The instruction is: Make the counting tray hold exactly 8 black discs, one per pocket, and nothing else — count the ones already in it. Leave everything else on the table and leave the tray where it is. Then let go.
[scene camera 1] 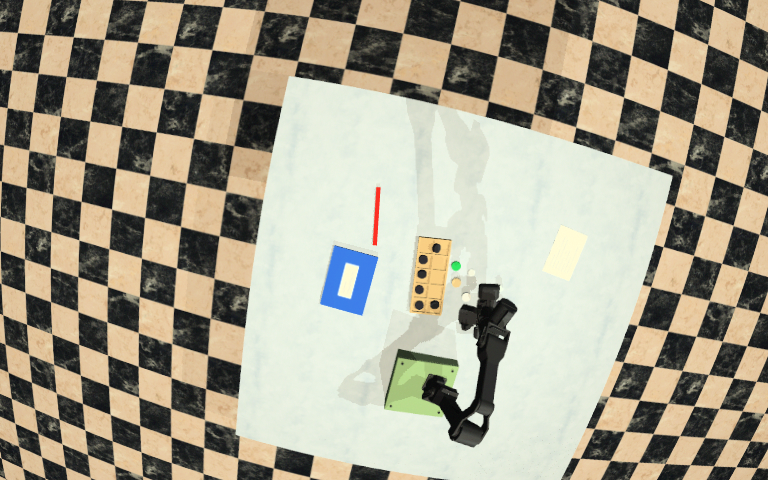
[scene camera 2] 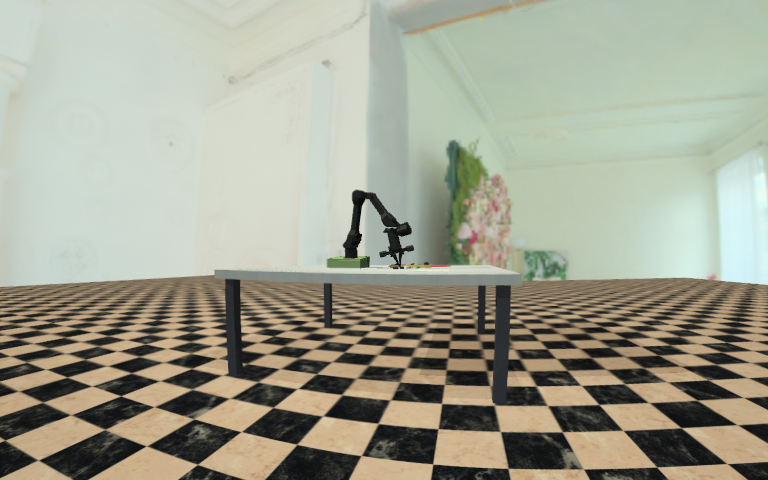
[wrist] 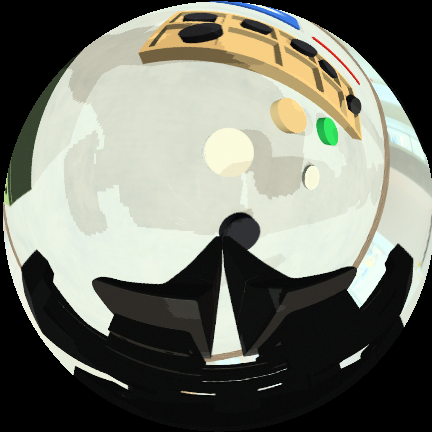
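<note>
The wooden counting tray (scene camera 1: 440, 274) (wrist: 225, 54) lies mid-table and holds several black discs, one per pocket, such as one (scene camera 1: 436, 248) at its far end; some pockets are empty. Right of the tray lie a green disc (scene camera 1: 455, 266) (wrist: 327, 130), a tan disc (scene camera 1: 456, 282) (wrist: 287, 115), a large cream disc (scene camera 1: 466, 296) (wrist: 228, 151) and a small cream disc (scene camera 1: 472, 272) (wrist: 311, 177). My gripper (scene camera 1: 483, 311) (scene camera 2: 397, 262) (wrist: 221, 241) is shut and empty, low over the table right of the tray. A loose black disc (wrist: 240, 229) lies on the table just beyond the fingertips; the arm hides it in the overhead view.
A blue card (scene camera 1: 332, 281) with a cream centre lies left of the tray. A red stick (scene camera 1: 376, 215) lies behind it. A cream patch (scene camera 1: 565, 252) is at the far right. The arm's green base plate (scene camera 1: 411, 381) sits in front of the tray.
</note>
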